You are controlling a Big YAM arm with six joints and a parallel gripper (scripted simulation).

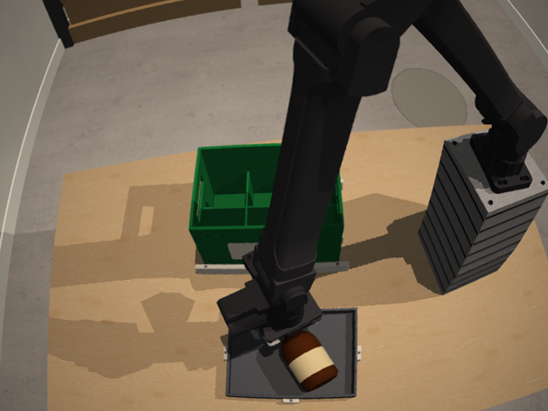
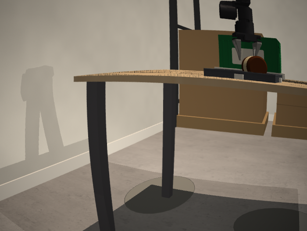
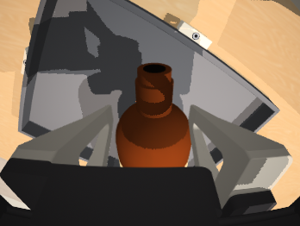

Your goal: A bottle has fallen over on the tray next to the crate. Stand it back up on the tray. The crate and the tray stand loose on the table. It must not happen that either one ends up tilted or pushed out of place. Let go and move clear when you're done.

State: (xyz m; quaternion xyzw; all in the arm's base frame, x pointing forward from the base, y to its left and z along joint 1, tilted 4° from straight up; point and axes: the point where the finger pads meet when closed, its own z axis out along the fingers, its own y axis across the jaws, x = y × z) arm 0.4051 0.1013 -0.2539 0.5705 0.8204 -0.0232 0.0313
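The brown bottle is 2 cm behind my hand, 5 cm to the left of it and 3 cm below it. The rest, counted from my hand: dark tray: 4 cm to the left, 6 cm below; green crate: 25 cm to the right, 1 cm above.
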